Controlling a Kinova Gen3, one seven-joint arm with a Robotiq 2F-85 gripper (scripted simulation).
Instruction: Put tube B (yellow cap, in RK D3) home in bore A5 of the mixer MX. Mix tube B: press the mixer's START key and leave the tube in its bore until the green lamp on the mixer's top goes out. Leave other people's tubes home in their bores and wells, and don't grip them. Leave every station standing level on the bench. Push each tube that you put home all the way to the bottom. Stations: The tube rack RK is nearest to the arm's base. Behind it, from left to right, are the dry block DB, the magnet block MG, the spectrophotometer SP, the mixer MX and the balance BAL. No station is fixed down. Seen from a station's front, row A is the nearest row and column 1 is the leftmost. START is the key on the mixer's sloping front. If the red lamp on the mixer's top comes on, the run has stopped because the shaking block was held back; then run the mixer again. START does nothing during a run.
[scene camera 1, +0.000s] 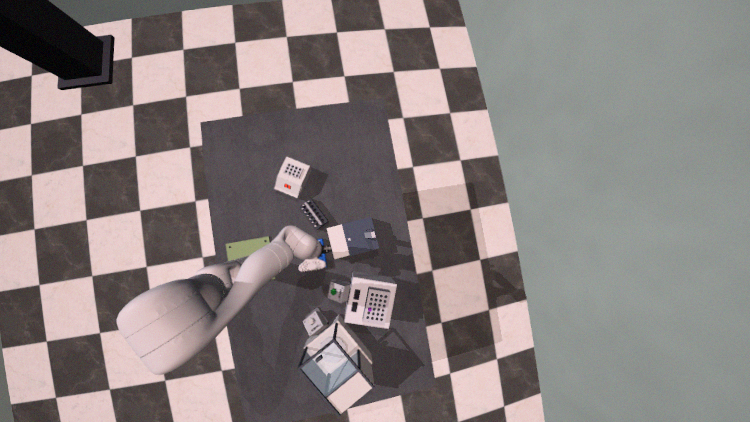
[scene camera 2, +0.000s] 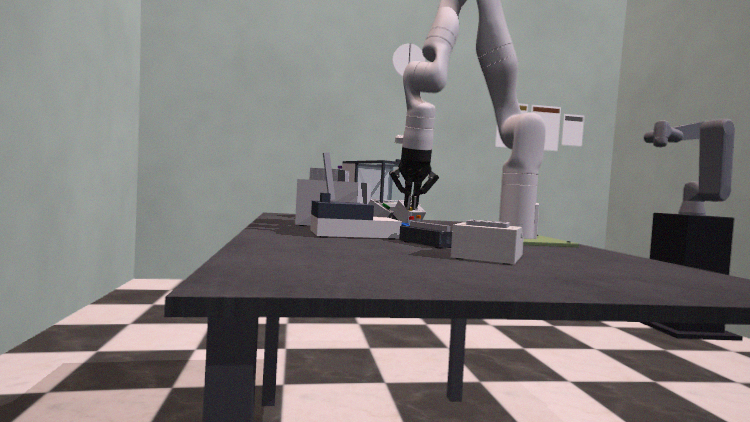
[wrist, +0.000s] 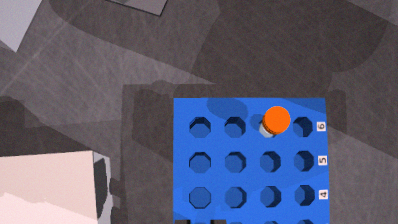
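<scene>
Glass-walled balance: visible in scene camera 1 and scene camera 2, and out of frame in the wrist view. On the balance, (scene camera 1: 341, 343) and (scene camera 2: 375, 172) are the same spot.
</scene>
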